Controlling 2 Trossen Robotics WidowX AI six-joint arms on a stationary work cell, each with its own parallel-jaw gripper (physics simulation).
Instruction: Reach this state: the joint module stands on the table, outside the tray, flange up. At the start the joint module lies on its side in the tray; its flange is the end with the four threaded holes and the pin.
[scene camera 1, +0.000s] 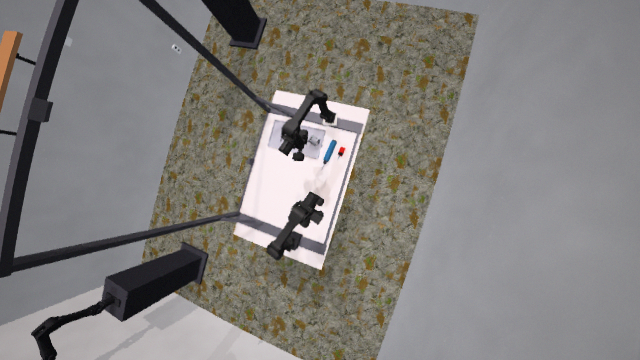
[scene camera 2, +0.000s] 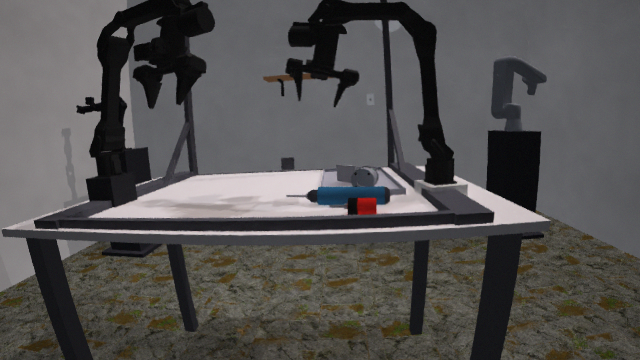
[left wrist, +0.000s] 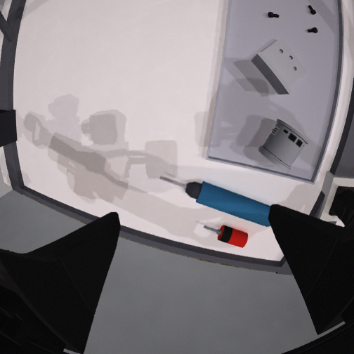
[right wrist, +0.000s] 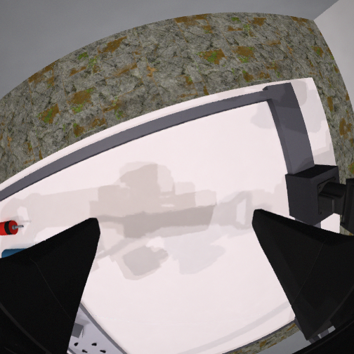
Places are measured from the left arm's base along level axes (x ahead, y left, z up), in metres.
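Pixels of known places: left gripper, fingertip midpoint: (scene camera 1: 305, 151) (scene camera 2: 317, 104); right gripper, fingertip midpoint: (scene camera 2: 164, 106); left arm's base, origin of the base link: (scene camera 1: 330, 118) (scene camera 2: 440, 182); right arm's base, origin of the base link: (scene camera 1: 290, 241) (scene camera 2: 110, 175).
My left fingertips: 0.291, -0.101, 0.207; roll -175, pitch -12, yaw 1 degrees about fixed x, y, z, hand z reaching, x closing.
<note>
For each thing: its middle in the pictures, then the offset to it from my left fingertips, as dx, dy, dz. "pt": a spot on its surface instead.
- grey cylindrical joint module, body centre: (scene camera 2: 364, 178) (scene camera 1: 314, 140) -0.118, +0.004, -0.202
- grey tray, surface spot: (scene camera 2: 398, 190) pt -0.187, +0.072, -0.225
- grey block with holes, body centre: (scene camera 2: 352, 172) -0.115, -0.128, -0.205
- blue screwdriver, body centre: (scene camera 2: 337, 196) (scene camera 1: 328, 155) -0.022, +0.113, -0.217
- short red driver, body centre: (scene camera 2: 352, 206) (scene camera 1: 340, 154) -0.038, +0.199, -0.220
The grey cylindrical joint module (scene camera 1: 314, 140) (scene camera 2: 365, 176) (left wrist: 284, 145) lies on its side in the grey tray (scene camera 2: 398, 190) (left wrist: 322, 75). In scene camera 2 a round end face with dark holes is turned towards the camera; in the left wrist view dark ports show on its side. My left gripper (scene camera 2: 317, 103) (left wrist: 196, 217) is open and empty, high above the table, to the left of the module in scene camera 2. My right gripper (scene camera 2: 166, 105) (right wrist: 177, 223) is open and empty, high above the table's left part in scene camera 2. The module does not show in the right wrist view.
A grey block with holes (scene camera 2: 345, 173) (left wrist: 280, 65) and small black screws (left wrist: 272, 15) (right wrist: 95, 345) are also in the tray. A blue screwdriver (scene camera 1: 330, 151) (scene camera 2: 352, 195) (left wrist: 235, 202) and a short red driver (scene camera 1: 341, 151) (scene camera 2: 366, 206) (left wrist: 235, 236) (right wrist: 7, 228) lie beside it. Dark rails edge the table.
</note>
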